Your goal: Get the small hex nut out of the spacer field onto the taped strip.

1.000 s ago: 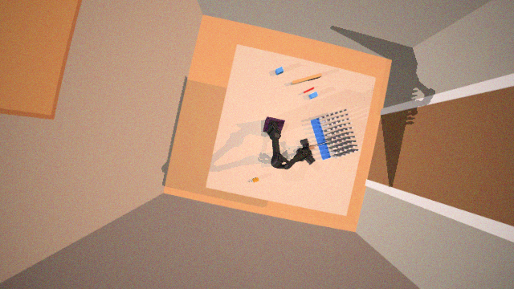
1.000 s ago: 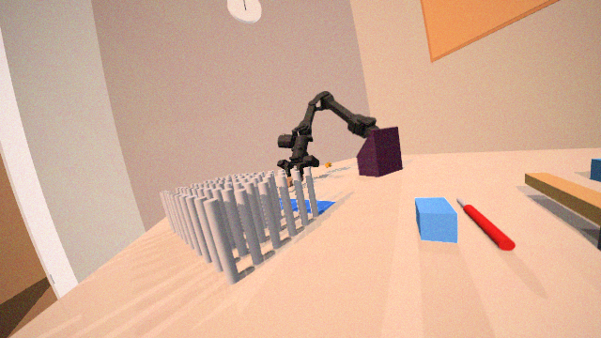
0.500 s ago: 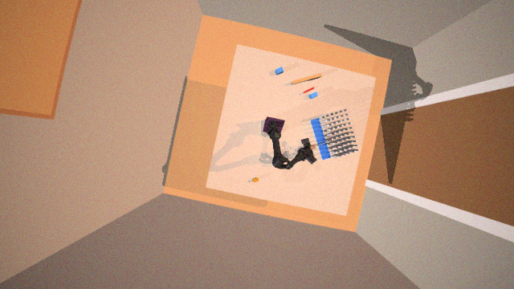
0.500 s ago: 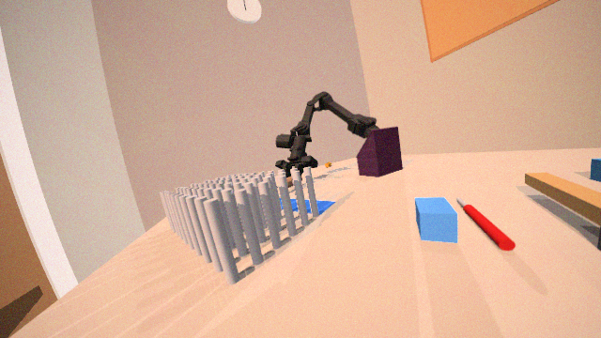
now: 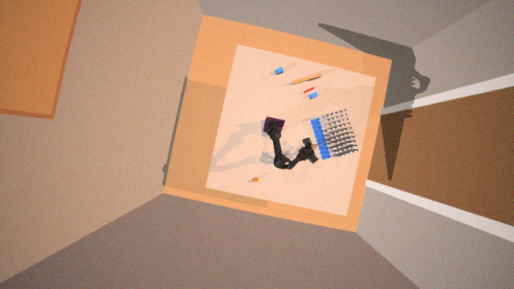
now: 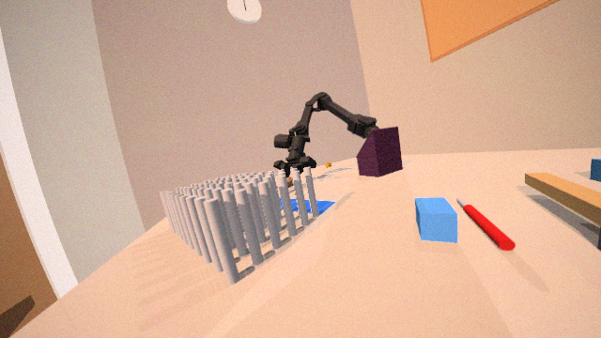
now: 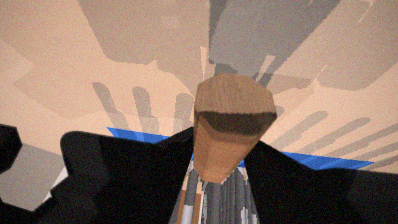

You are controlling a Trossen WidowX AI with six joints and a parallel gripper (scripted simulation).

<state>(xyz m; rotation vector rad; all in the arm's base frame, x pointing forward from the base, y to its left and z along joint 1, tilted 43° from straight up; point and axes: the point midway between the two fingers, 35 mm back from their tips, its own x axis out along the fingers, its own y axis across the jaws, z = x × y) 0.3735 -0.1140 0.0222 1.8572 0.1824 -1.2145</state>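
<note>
My gripper tip is 70 mm short of the blue taped strip, 90 mm to the right of it and 30 mm above it. Also, from my gripper tip: red-handled tool: 180 mm behind, 450 mm to the left, 20 mm below; small orange object: 400 mm behind, 410 mm to the right, 10 mm below; brown wooden-handled tool: 80 mm ahead, 50 mm to the left.
</note>
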